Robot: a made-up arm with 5 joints.
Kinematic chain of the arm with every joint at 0, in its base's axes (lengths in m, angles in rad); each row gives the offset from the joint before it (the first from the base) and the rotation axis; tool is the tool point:
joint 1: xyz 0 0 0.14 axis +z
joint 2: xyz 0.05 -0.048 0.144 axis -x
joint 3: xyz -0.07 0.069 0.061 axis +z
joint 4: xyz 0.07 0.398 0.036 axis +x
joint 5: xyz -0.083 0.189 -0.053 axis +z
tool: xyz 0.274 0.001 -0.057
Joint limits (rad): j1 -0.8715..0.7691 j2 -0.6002..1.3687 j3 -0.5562..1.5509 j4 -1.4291..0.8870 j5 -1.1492..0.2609
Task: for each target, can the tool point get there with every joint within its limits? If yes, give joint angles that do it. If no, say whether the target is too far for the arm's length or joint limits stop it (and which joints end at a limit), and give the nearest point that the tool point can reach.
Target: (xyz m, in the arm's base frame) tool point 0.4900 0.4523 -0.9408
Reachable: no: too far | nearest point 0.2567 0.2496 -0.4108 | short by 0.614 m
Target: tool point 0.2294 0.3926 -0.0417
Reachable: yes | joints -0.3782 0.5721 0.2871 0.1132 -0.4560
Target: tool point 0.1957 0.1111 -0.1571
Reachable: yes | joints -0.4243 1.0653 0.0054 0.5067 -0.9146
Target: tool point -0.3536 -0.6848 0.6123
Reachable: no: joint limits stop it (at a limit: joint 1, joint 2, joint 3, joint 4, joint 5) | nearest point -0.5440 -0.3910 0.6617 | short by 0.354 m
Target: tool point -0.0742 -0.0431 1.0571
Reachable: no: joint limits stop it (at a limit: joint 1, joint 2, joint 4, joint 5) | nearest point -0.3986 0.2356 0.9007 | short by 0.455 m
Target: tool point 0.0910 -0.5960 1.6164
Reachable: no: too far | nearest point 0.5203 -0.2221 0.7697 | short by 1.020 m
